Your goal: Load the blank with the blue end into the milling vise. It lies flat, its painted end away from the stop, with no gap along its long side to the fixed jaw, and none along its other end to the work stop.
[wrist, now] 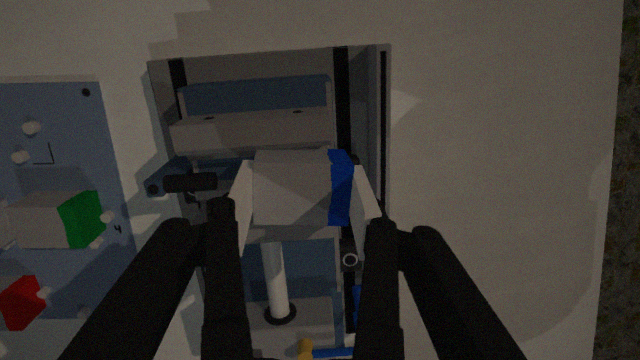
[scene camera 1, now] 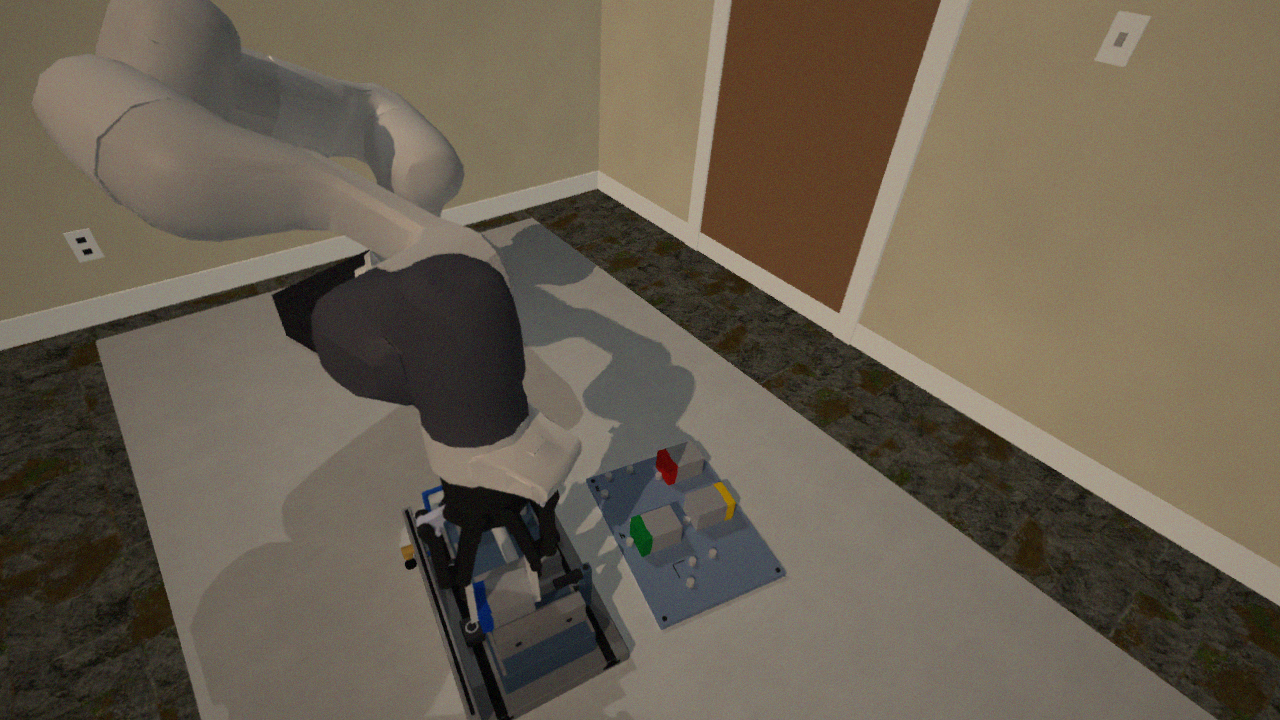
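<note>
The blank with the blue end (scene camera 1: 513,601) (wrist: 292,192) is level between the fingertips, its blue end toward the right finger in the wrist view. My gripper (scene camera 1: 503,592) (wrist: 302,181) is shut on its two ends, over the milling vise (scene camera 1: 619,646) (wrist: 386,125). The blank is at the opening beside the fixed jaw (scene camera 1: 539,625) (wrist: 252,132), its long side along that jaw; whether they touch is unclear. The movable jaw (wrist: 295,233) shows on its other side. The dark work stop (scene camera 1: 568,579) (wrist: 190,182) is apart from the plain end, with a fingertip between. The blank's underside is hidden.
A blue-grey plate (scene camera 1: 725,586) (wrist: 112,165) beside the vise holds blanks with a green end (scene camera 1: 656,528) (wrist: 80,220), a red end (scene camera 1: 666,466) (wrist: 22,302) and a yellow end (scene camera 1: 711,505). Small white pegs stand on it. The vise's screw rod (wrist: 276,280) shows between the fingers.
</note>
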